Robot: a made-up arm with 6 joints.
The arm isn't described. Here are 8 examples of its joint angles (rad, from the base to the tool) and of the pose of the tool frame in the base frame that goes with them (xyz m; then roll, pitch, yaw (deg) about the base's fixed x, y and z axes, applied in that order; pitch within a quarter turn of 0, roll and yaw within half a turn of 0).
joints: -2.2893 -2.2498 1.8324 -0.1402 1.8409 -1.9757
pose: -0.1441 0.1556 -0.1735 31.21 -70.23 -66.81
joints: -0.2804 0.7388 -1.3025 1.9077 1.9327 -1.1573
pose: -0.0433 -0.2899 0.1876 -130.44 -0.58 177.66
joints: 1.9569 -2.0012 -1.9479 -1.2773 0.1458 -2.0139
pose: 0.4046 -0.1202 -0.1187 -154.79 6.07 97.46
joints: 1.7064 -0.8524 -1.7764 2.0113 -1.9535 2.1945
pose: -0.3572 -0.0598 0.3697 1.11 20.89 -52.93
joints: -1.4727 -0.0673 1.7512 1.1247 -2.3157 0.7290
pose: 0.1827 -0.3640 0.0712 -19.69 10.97 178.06
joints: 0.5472 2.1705 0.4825 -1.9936 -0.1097 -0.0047
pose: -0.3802 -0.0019 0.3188 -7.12 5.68 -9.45
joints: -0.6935 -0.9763 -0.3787 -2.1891 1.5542 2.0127
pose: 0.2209 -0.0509 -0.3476 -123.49 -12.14 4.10
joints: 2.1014 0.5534 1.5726 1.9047 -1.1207 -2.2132
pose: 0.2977 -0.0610 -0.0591 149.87 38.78 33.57
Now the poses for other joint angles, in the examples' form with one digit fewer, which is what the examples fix.
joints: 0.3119 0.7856 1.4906 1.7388 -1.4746 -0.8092
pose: 0.398 0.117 0.094 175.9 -62.1 98.7
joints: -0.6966 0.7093 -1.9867 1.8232 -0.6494 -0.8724
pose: -0.042 -0.400 0.339 140.2 47.6 9.0
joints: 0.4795 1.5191 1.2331 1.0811 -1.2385 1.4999
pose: 0.307 -0.166 0.111 137.9 33.1 173.0
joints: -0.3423 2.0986 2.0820 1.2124 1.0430 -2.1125
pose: 0.224 0.115 -0.165 -35.3 -53.9 -86.3
